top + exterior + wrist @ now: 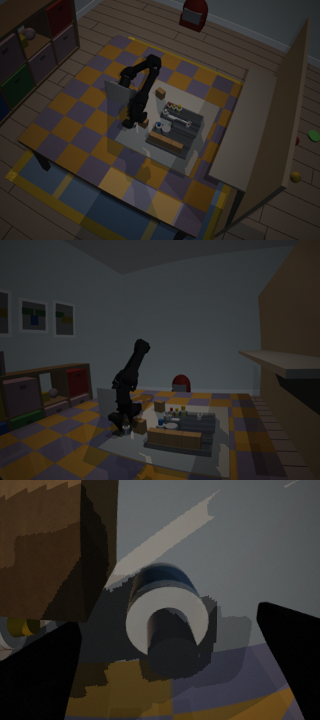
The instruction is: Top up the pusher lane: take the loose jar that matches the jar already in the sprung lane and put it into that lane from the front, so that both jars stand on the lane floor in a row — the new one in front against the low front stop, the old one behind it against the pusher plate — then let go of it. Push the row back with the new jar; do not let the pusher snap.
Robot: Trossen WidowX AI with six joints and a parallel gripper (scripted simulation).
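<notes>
Right now the jar is 11 cm to the left of my gripper tip, 2 cm below it and 1 cm behind it. The rest, counted from my gripper tip: sprung lane (30 cm ahead, 16 cm to the left, 2 cm below); grey disc (21 cm ahead, 6 cm to the left, 1 cm below).
</notes>
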